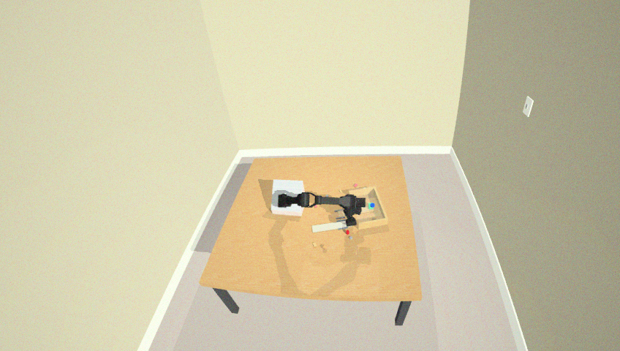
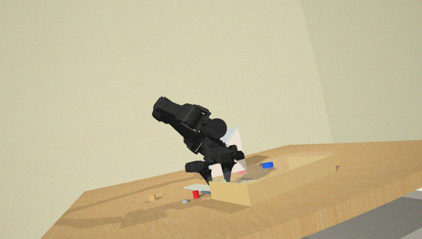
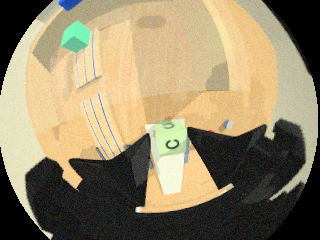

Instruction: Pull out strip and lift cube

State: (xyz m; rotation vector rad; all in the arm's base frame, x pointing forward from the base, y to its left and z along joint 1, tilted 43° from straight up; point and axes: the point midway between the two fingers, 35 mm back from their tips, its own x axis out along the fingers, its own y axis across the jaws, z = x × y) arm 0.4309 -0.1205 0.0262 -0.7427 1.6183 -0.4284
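Now: the red cylinder 8 cm to the right of my gripper tip and 1 cm behind it. Round my gripper tip: tan cube 21 cm to the right, 14 cm behind; then blue disc 15 cm ahead, 11 cm to the left, 6 cm above; then light green labelled cube 1 cm above.
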